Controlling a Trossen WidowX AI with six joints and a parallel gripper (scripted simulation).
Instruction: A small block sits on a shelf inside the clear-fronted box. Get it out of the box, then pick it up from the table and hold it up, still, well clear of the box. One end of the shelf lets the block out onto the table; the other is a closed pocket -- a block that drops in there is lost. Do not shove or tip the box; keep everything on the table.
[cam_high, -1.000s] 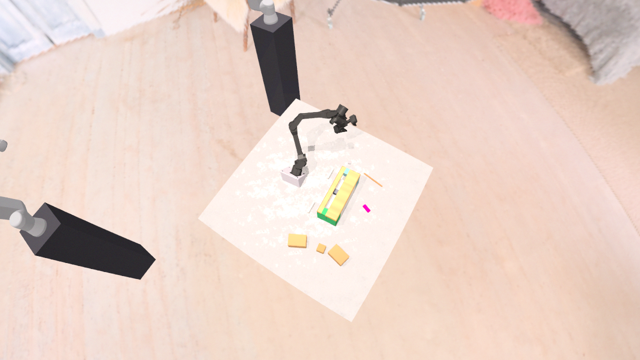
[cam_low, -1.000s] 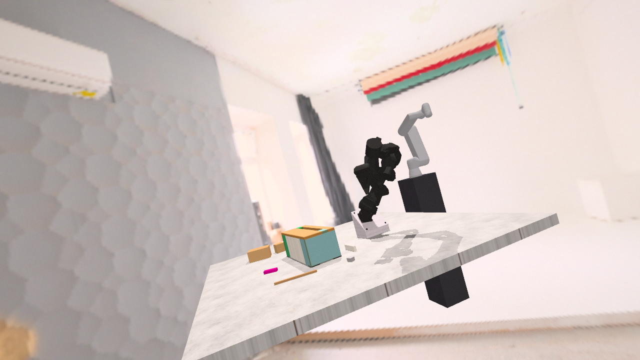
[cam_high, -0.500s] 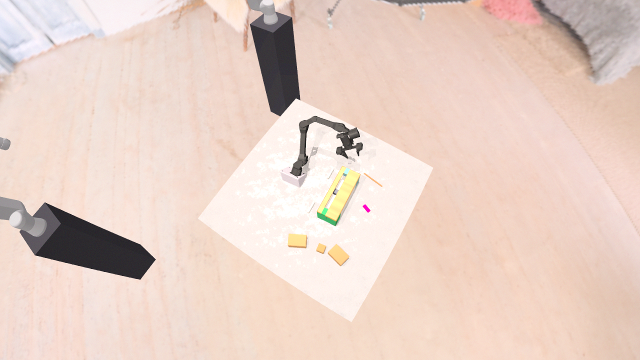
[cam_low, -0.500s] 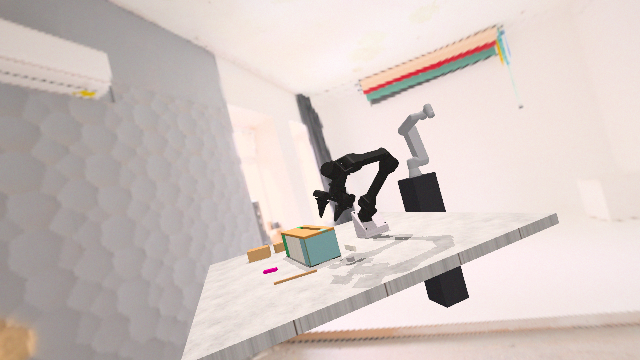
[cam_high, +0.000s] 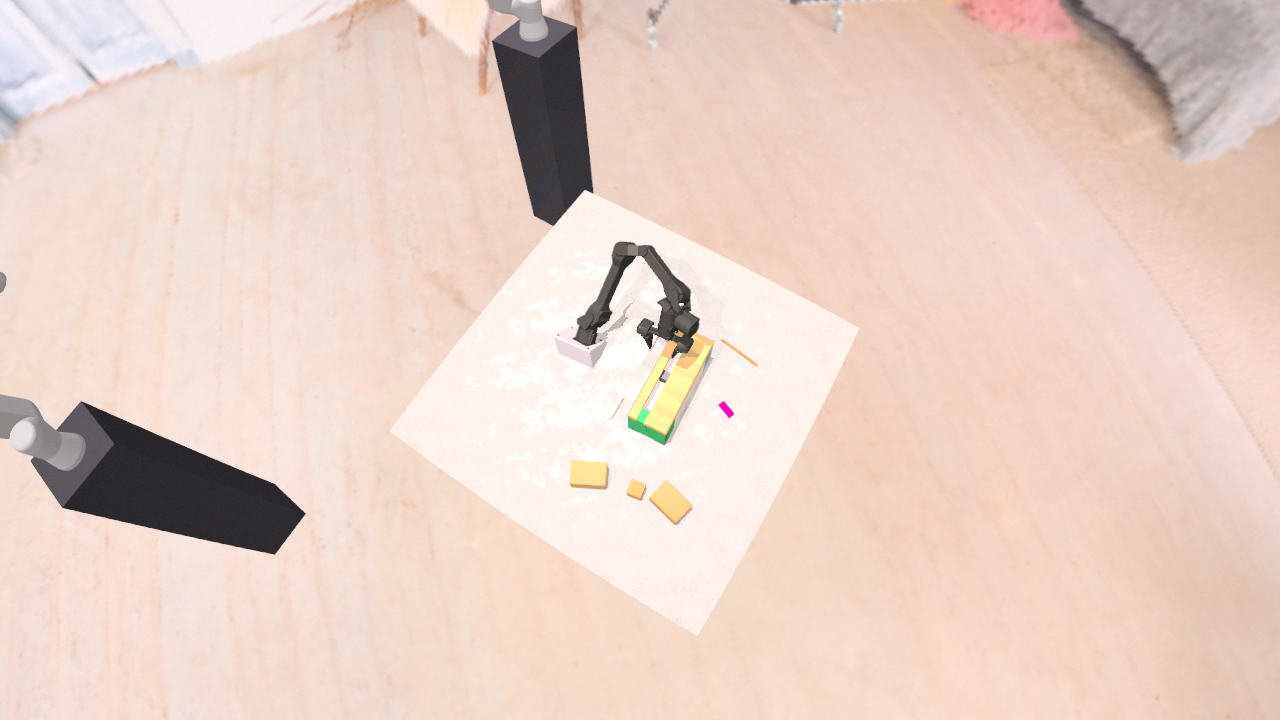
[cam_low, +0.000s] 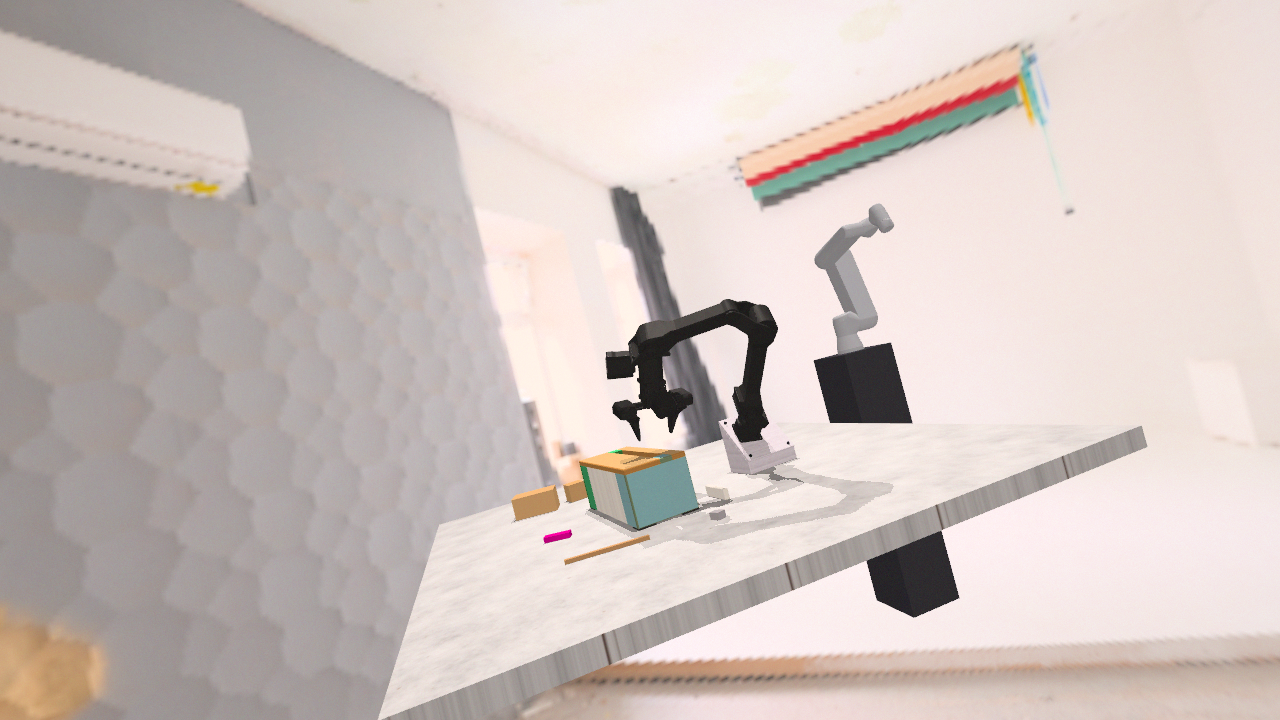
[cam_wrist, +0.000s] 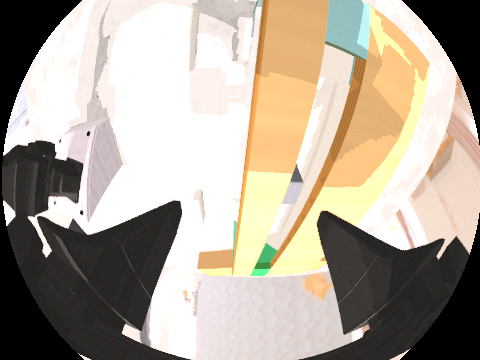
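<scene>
Right now the long box is 3 cm ahead of my gripper tip, 5 cm to the right of it and 10 cm below it. From my gripper tip the other things lie so: thin orange stick: 21 cm ahead, 23 cm to the left, 16 cm below.
</scene>
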